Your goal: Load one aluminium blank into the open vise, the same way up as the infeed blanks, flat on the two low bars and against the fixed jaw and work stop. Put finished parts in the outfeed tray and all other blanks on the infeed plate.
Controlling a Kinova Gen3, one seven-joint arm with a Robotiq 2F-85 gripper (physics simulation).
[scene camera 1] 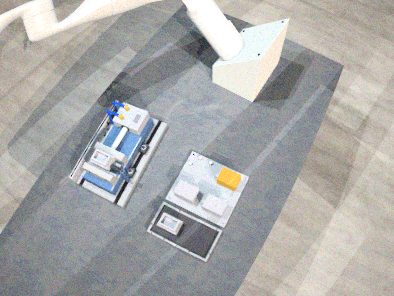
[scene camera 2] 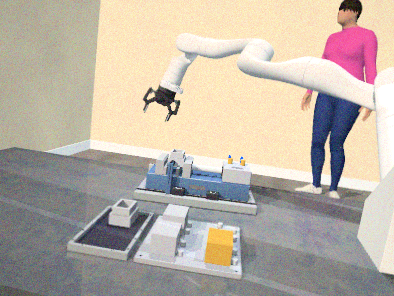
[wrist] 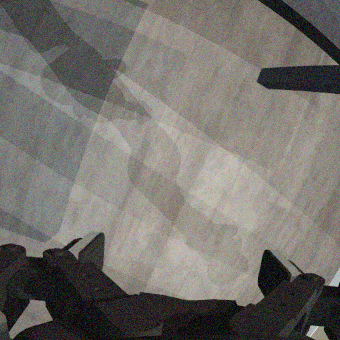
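The vise (scene camera 1: 131,139) (scene camera 2: 200,188) is blue with pale jaws. A pale part with a rectangular pocket in its top (scene camera 1: 101,157) (scene camera 2: 176,154) sits between the jaws; its underside is hidden. Two grey blanks (scene camera 1: 186,192) (scene camera 2: 166,240) and an orange block (scene camera 1: 229,178) (scene camera 2: 219,246) stand on the infeed plate (scene camera 1: 232,203) (scene camera 2: 195,239). Another pocketed part (scene camera 1: 170,223) (scene camera 2: 123,215) stands in the dark outfeed tray (scene camera 1: 200,242) (scene camera 2: 99,251), near one end. My gripper (scene camera 2: 156,115) (wrist: 182,259) is open and empty, high above the table and away from the vise, plate and tray.
The vise's box-shaped end (scene camera 1: 133,118) (scene camera 2: 236,173) carries orange and blue fittings. A dark stop arm (scene camera 1: 125,171) (scene camera 2: 171,177) stands by the jaws. Small pins stand on the infeed plate. The robot's pale base block (scene camera 1: 235,82) is at the table's far end. A person (scene camera 2: 350,55) stands behind the table.
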